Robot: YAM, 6 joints.
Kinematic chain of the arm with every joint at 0, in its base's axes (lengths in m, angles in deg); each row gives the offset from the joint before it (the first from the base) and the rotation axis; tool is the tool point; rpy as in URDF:
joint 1: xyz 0 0 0.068 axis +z
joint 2: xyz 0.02 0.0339 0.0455 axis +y
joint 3: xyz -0.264 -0.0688 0 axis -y
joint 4: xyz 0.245 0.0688 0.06 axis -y
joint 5: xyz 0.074 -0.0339 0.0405 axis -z
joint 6: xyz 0.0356 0 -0.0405 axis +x
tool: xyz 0 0 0 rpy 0 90 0
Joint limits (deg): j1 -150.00..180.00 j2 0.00..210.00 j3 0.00..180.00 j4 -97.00..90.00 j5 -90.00..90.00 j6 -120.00..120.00
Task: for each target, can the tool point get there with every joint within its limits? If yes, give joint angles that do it. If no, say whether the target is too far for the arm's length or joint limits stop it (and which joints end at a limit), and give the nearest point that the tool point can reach.
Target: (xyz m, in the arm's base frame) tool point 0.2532 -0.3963 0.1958
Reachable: yes | joints -57.88 125.13 71.24 69.23 -6.04 16.26
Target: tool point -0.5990 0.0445 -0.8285
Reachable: no: too far | nearest point -0.3918 0.0291 -0.3504 | short by 0.521 m
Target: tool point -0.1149 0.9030 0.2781
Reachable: no: too far | nearest point -0.0802 0.6303 0.2273 | short by 0.280 m
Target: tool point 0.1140 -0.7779 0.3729
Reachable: no: too far | nearest point 0.0889 -0.6063 0.3142 | short by 0.183 m
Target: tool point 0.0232 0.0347 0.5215
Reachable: yes | joints 111.76 36.69 77.99 -9.78 75.14 -25.77
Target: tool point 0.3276 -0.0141 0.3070
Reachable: yes | joints -4.91 91.42 83.10 -53.77 -23.18 65.67
